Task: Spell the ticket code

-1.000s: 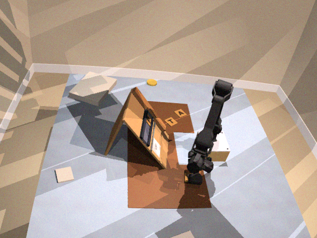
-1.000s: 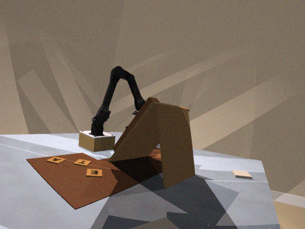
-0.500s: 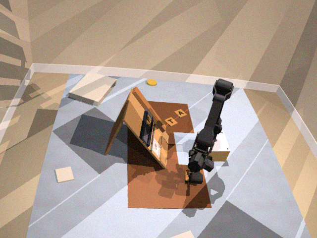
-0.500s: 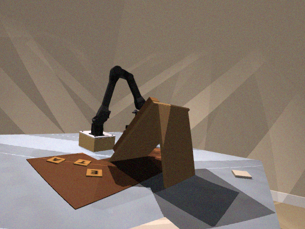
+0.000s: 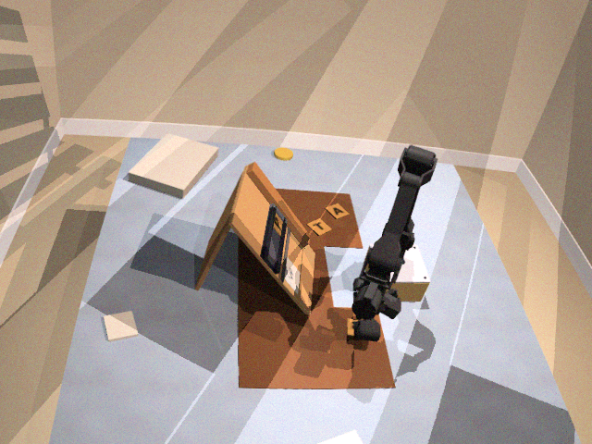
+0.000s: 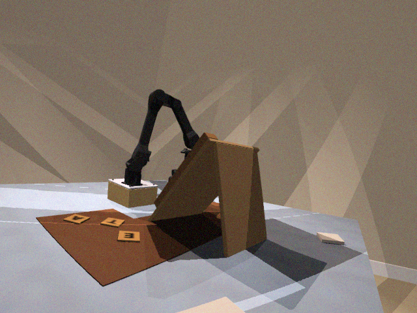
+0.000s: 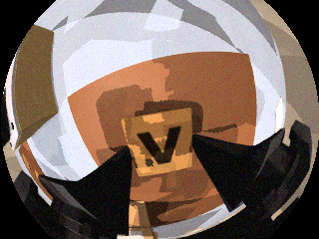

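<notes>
My gripper tip is 16 cm short of the white ticket, 15 cm to the left of it and 6 cm below it. The rest, counted from my gripper tip: orange letter tile: right at my gripper tip; brown mat: 5 cm ahead, 22 cm to the right, 2 cm below; pale square: 60 cm ahead, 8 cm to the right, 2 cm below.
</notes>
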